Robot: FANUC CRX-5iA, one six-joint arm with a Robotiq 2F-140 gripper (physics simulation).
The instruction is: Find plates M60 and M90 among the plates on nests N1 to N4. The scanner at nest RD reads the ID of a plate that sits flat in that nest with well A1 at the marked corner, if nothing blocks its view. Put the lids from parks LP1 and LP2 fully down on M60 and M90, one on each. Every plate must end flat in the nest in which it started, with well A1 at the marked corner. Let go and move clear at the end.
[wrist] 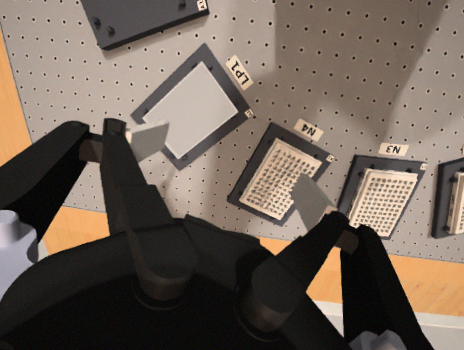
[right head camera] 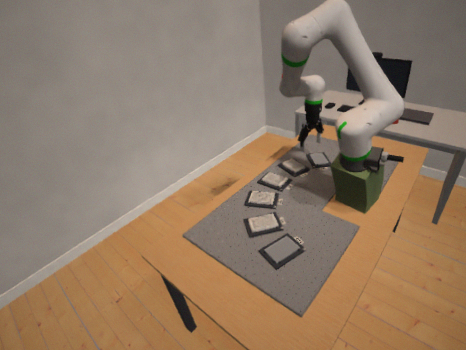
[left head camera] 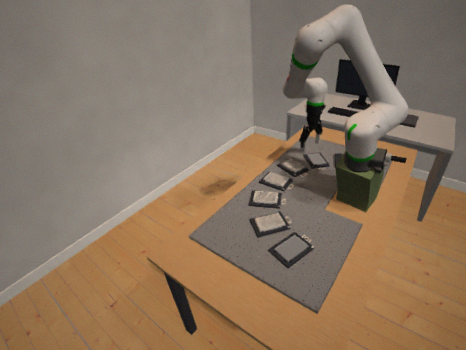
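Where they show: gripper, fingertip midpoint: (wrist: 232,160) (right head camera: 310,146) (left head camera: 309,147); arm's base, link origin: (right head camera: 356,158) (left head camera: 360,159).
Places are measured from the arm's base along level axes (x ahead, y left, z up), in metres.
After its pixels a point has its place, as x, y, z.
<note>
My gripper (left head camera: 310,143) {0.331, -0.256, -0.149} (right head camera: 310,141) {0.331, -0.256, -0.149} (wrist: 232,160) {0.331, -0.256, -0.149} is open and empty, above the far end of the mat. A pale lid (left head camera: 316,159) {0.300, -0.323, -0.262} (right head camera: 319,159) {0.293, -0.321, -0.262} (wrist: 192,110) {0.295, -0.327, -0.261} lies flat on park LP1. A lidless plate (left head camera: 293,166) {0.393, -0.167, -0.256} (right head camera: 294,166) {0.387, -0.163, -0.254} (wrist: 280,175) {0.390, -0.177, -0.264} sits in nest N4, and another (left head camera: 276,180) {0.416, 0.021, -0.253} (right head camera: 274,180) {0.419, 0.020, -0.255} (wrist: 385,200) {0.417, 0.009, -0.257} in nest N3. Two more plates follow toward the near end, one (left head camera: 266,198) {0.389, 0.191, -0.254} (right head camera: 262,199) {0.384, 0.198, -0.252} and another (left head camera: 270,223) {0.284, 0.344, -0.253} (right head camera: 263,223) {0.286, 0.339, -0.255}. A grey lid (left head camera: 293,248) {0.131, 0.421, -0.262} (right head camera: 283,250) {0.131, 0.424, -0.262} lies on the nearest park. Plate IDs are not readable.
A dark, empty nest (wrist: 145,22) {0.186, -0.390, -0.261} with an A1 mark shows partly at the top of the wrist view; its name is out of view. The green base block (left head camera: 357,187) {-0.019, 0.036, -0.133} (right head camera: 356,187) {-0.030, 0.044, -0.120} stands right of the nest row. A desk (left head camera: 430,132) with a monitor stands behind.
</note>
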